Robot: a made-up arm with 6 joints.
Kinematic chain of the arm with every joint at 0, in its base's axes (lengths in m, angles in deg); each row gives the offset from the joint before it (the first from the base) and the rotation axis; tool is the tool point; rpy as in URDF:
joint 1: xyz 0 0 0.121 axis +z
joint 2: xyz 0 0 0 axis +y
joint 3: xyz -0.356 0 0.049 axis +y
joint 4: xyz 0.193 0 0.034 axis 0.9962 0 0.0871
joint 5: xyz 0 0 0 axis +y
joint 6: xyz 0.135 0 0.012 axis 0.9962 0 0.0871
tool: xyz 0 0 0 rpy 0 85 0
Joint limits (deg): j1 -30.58..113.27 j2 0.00..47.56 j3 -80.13..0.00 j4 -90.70..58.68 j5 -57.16..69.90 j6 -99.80..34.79
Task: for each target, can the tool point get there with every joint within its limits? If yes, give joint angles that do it. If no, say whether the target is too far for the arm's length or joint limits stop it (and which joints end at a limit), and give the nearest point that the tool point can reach.
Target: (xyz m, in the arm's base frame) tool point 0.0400 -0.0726 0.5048
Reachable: yes | joints 33.93 35.19 -65.96 -56.87 46.76 -46.78
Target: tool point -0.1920 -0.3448 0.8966
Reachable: no: too far | nearest point -0.1253 -0.2250 0.6271 | short by 0.302 m
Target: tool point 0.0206 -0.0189 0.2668
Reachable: yes | joints 31.31 27.43 -22.81 -18.38 38.94 3.85
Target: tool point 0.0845 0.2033 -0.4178
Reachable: no: joint limits stop it (at a limit: joint 1, joint 2, joint 3, joint 5) | nearest point -0.0701 0.0897 0.0883 | short by 0.541 m
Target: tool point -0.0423 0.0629 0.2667
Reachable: yes | joints 86.90 40.55 -6.94 -68.21 -21.16 17.33
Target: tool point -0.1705 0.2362 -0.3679
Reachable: no: joint limits stop it (at a limit: joint 1, joint 2, joint 3, joint 5) | nearest point -0.0777 0.0760 0.0840 | short by 0.488 m
